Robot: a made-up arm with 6 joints.
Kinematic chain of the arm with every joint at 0, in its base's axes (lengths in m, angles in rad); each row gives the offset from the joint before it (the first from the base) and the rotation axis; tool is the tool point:
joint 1: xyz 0 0 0.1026 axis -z
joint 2: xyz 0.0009 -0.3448 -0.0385 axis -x
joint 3: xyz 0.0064 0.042 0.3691 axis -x
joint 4: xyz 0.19 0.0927 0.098 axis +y
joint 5: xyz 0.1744 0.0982 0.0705 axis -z
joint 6: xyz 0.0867 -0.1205 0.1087 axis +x
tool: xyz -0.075 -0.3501 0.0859
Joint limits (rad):
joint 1: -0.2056..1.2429
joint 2: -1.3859..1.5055
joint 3: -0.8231..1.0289
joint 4: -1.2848..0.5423
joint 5: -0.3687..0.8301
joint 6: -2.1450..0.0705
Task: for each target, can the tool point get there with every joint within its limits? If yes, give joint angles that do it. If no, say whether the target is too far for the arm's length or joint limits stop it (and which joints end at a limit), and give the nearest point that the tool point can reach.
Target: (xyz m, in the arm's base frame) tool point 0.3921 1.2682 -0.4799
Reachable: no: joint limits stop it (at a limit: joint 1, joint 2, joint 5) | nearest point 0.2760 0.6866 -0.2270 | short by 0.645 m
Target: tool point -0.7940 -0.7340 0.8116
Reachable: yes | joints 0.9714 -0.8339 -0.1466 -0.3798 0.2104 -1.4768
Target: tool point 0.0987 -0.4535 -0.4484
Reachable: no: joint limits stop it (at a limit: joint 1, joint 2, joint 3, joint 5, joint 6) | nearest point 0.1593 -0.4885 -0.4804 | short by 0.077 m
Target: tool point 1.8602 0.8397 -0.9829
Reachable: no: too far | nearest point 0.6740 0.3042 -0.3049 | short by 1.467 m
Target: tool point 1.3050 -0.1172 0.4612
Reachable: no: joint limits stop it (at a limit: joint 4, joint 5) | nearest point 0.7915 -0.0711 0.3583 | short by 0.526 m
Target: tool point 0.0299 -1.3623 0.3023
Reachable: yes | joints 0.2450 -1.1238 -0.4131 -0.1188 -0.2319 -1.1647
